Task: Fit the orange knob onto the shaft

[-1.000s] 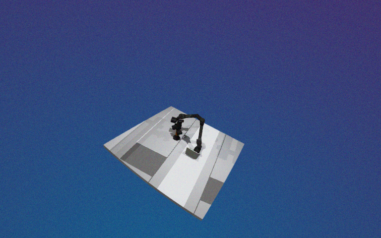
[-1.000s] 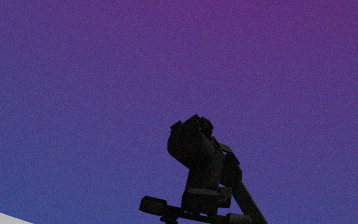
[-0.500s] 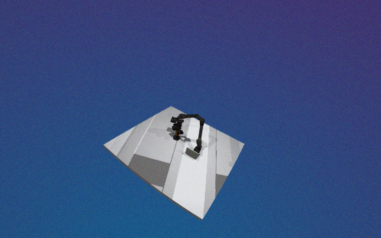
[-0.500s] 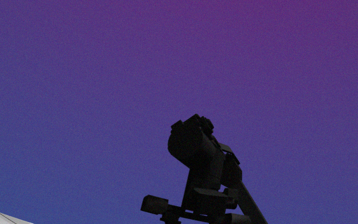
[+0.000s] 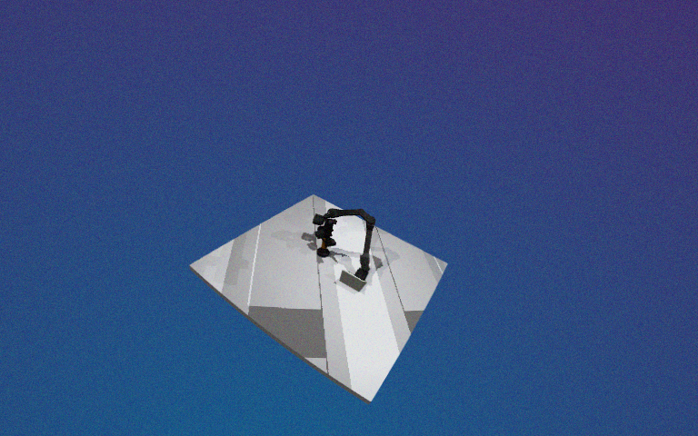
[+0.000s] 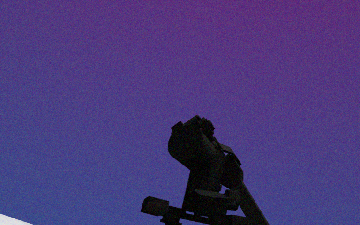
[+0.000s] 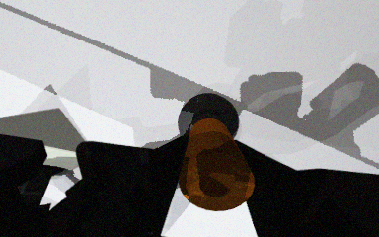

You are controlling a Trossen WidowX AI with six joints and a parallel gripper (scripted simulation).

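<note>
The orange knob lies 20 mm above my gripper tip. The rest, counted from my gripper tip: dark round pedestal 40 mm below.
</note>
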